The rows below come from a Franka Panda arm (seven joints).
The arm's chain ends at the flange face. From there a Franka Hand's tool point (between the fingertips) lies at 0.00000 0.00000 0.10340 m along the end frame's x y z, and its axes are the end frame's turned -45 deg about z.
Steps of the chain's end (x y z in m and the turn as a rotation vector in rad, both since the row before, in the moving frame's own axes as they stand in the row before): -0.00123, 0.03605, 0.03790, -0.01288, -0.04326, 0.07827; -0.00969, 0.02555, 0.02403, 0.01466, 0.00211, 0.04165; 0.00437, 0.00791, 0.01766, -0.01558, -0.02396, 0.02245
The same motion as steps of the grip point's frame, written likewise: -0.03037, 0.02224, 0.03779, 0.02148, -0.03970, 0.07827; -0.02367, 0.01032, 0.02402, 0.00887, 0.01186, 0.04165; -0.00539, 0.00804, 0.01762, 0.00593, -0.02796, 0.02245
